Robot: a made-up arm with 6 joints. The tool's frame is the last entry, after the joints. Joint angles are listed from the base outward. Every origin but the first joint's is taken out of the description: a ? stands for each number. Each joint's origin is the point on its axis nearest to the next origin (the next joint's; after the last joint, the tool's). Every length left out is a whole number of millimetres.
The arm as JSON. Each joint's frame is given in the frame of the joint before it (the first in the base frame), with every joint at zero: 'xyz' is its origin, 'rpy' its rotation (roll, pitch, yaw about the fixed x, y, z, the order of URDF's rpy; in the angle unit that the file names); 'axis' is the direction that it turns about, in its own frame. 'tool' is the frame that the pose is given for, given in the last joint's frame.
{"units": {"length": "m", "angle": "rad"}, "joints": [
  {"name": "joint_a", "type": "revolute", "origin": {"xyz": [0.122, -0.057, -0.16], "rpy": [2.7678, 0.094, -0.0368]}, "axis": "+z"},
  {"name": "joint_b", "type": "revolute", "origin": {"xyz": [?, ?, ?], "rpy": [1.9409, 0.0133, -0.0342]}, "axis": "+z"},
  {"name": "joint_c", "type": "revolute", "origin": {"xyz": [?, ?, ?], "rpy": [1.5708, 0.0, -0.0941]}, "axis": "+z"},
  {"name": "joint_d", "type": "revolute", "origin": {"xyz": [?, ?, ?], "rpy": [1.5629, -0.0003, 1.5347]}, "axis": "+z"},
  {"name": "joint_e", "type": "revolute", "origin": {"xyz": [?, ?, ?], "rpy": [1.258, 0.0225, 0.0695]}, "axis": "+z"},
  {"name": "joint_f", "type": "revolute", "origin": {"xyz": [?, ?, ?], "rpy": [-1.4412, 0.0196, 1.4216]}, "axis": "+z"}
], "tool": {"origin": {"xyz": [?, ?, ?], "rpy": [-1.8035, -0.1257, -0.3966]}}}
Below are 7 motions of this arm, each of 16 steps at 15 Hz.
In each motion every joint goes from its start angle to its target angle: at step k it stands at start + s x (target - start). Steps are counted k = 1, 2, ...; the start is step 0. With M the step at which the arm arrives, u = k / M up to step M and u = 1 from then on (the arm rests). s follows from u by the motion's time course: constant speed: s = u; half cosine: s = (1 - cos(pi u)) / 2; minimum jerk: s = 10 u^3 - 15 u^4 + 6 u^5.
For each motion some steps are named. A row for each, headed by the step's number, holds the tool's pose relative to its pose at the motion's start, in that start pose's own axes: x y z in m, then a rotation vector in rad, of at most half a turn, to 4 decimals.
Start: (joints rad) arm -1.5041 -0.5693 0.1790 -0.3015 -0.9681 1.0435
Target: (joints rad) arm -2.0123 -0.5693 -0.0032 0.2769 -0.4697 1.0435
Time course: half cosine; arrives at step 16
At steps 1, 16:
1: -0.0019 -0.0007 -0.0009 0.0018 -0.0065 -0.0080
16: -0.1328 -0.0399 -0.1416 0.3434 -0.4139 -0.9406

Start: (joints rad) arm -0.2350 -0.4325 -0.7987 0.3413 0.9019 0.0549
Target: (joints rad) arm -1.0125 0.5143 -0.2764 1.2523 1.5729 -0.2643
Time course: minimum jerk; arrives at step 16
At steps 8, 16:
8: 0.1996 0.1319 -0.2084 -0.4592 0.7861 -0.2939
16: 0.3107 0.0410 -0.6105 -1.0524 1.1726 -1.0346

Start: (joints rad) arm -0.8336 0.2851 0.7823 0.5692 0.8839 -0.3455
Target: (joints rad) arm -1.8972 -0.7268 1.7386 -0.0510 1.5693 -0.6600
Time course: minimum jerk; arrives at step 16
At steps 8, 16:
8: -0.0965 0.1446 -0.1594 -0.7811 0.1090 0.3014
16: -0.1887 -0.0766 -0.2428 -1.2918 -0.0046 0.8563

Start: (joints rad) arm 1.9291 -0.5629 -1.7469 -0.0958 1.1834 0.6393
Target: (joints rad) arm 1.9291 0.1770 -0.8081 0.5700 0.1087 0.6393
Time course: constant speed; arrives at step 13
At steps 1, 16:
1: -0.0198 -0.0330 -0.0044 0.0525 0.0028 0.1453
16: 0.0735 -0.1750 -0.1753 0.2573 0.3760 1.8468

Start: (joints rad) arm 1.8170 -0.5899 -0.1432 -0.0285 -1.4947 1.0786
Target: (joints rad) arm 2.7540 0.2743 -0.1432 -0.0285 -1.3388 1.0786
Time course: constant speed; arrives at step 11
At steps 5, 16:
5: 0.0599 0.0259 0.0022 -0.1233 0.3485 -0.3446
16: 0.0771 0.0757 0.0160 -0.3581 0.6198 -0.8532

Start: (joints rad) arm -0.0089 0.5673 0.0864 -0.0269 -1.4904 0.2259
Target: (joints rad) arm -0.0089 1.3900 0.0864 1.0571 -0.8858 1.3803
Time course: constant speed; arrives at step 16
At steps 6, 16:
6: -0.0380 0.0553 -0.1790 0.3946 -0.6895 -0.5770
16: 0.0032 0.2209 -0.3121 0.6152 -1.2701 -2.0645

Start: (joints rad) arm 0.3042 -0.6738 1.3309 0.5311 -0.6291 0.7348
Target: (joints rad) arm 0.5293 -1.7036 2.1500 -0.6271 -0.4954 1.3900
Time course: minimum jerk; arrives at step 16
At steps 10, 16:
10: 0.2104 0.4362 -0.1502 -0.3464 0.5285 1.1833
16: 0.1333 0.5384 -0.2466 -0.2252 0.7957 1.6204

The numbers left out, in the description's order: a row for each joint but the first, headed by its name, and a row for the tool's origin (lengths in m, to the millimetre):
joint_b: 0.012 0.079 0.0
joint_c: 0.177 -0.062 0.0
joint_d: 0.027 0.032 0.0
joint_e: -0.094 0.357 0.0
joint_f: 0.09 -0.173 0.0
tool: -0.033 -0.006 0.0

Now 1 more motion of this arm.
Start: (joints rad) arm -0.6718 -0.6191 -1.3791 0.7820 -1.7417 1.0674
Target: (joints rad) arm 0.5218 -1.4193 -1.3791 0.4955 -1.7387 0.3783
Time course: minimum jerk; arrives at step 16
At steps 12, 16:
12: -0.0925 0.1974 0.0671 -1.1555 -0.0555 0.6338
16: -0.1149 0.2142 0.0606 -1.2967 -0.0753 0.6837

